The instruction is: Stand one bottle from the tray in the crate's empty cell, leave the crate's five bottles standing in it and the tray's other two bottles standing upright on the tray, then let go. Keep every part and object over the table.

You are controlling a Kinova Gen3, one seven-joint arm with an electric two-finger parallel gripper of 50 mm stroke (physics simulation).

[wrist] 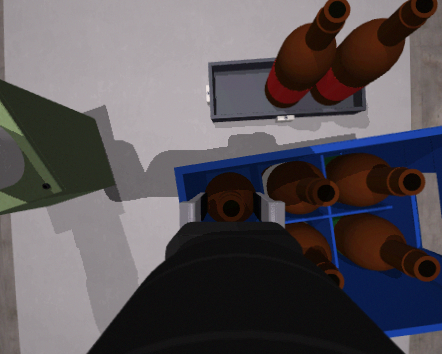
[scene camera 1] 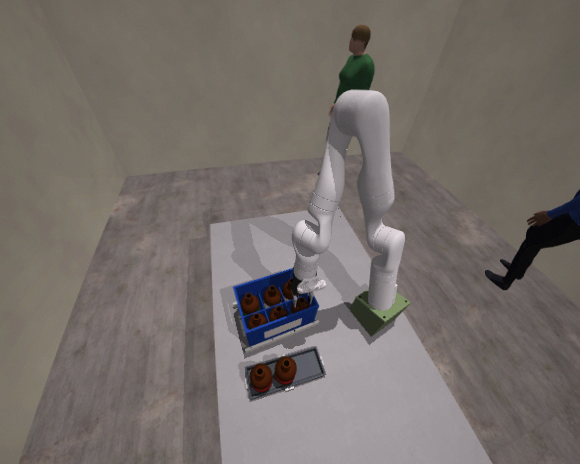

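Where they show: gripper, fingertip midpoint: [wrist: 230, 202] [scene camera 1: 302, 303]; arm's base, link origin: [scene camera 1: 379, 301].
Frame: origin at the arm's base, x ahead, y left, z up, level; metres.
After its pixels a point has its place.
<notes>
My gripper [scene camera 1: 303, 301] @(x 0.300, y -0.087, z 0.009 m) [wrist: 230, 202] @(x 0.300, y -0.087, z 0.009 m) is open, its fingers on either side of the neck of a brown bottle [wrist: 230, 185] @(x 0.303, y -0.070, z -0.010 m), with a gap on each side. That bottle stands upright in the blue crate's [scene camera 1: 254, 336] @(x 0.499, y -0.033, z -0.023 m) [wrist: 370, 141] @(x 0.430, y -0.039, z 0.040 m) front corner cell, nearest the robot base. The crate's other bottles also stand in their cells, among them one bottle [scene camera 1: 250, 303] [wrist: 360, 180] and another bottle [scene camera 1: 272, 296] [wrist: 370, 242]; the gripper partly hides one at the back. Two red-banded bottles, one [scene camera 1: 285, 371] @(x 0.431, y 0.109, z -0.012 m) [wrist: 302, 60] @(x 0.407, y 0.075, z -0.018 m) and another [scene camera 1: 261, 378] @(x 0.509, y 0.106, z 0.002 m) [wrist: 370, 52] @(x 0.489, y 0.075, z -0.017 m), stand upright on the grey tray [scene camera 1: 308, 363] @(x 0.329, y 0.091, z -0.130 m) [wrist: 240, 92] @(x 0.341, y 0.097, z -0.130 m).
The green base block [scene camera 1: 371, 320] @(x 0.051, y 0.045, z -0.046 m) [wrist: 70, 150] @(x 0.060, y 0.006, z -0.057 m) carries the arm, to the right of the crate in the scene view. The tray lies in front of the crate on the pale table [scene camera 1: 360, 395] @(x 0.192, y 0.248, z -0.135 m). A person in green [scene camera 1: 357, 72] stands behind the table; another person [scene camera 1: 550, 227] is at the right.
</notes>
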